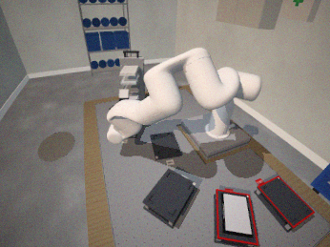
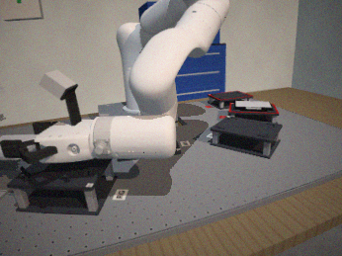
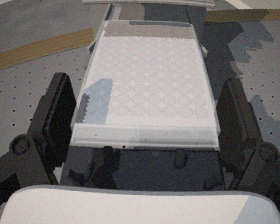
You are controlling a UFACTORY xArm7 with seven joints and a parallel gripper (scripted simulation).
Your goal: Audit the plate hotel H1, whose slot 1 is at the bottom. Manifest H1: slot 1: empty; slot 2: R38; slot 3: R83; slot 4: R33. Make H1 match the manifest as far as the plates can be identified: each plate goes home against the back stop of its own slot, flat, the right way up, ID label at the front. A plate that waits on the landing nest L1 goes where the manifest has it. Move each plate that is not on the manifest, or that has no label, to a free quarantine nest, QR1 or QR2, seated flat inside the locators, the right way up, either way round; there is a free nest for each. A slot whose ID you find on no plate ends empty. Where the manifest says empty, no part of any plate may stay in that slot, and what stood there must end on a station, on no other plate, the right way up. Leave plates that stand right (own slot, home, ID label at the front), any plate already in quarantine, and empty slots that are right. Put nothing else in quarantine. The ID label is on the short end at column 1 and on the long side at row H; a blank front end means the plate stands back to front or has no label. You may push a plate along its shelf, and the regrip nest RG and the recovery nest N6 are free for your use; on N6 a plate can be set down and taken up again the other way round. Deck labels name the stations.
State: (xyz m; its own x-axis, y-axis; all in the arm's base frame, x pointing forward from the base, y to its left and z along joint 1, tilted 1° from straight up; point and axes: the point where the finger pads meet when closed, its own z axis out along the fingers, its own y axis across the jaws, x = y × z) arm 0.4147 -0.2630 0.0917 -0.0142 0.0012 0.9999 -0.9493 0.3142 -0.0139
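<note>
My hand is 20 mm past the white well plate, 50 mm to the left of it and 20 mm above it. From my hand the other things lie so: deck label H1: 70 mm ahead, 90 mm to the right, 120 mm below; raised regrip nest RG: 20 mm ahead, 60 mm to the left, 70 mm below; plate labelled R83: 40 mm behind, 110 mm to the right, 90 mm above.
</note>
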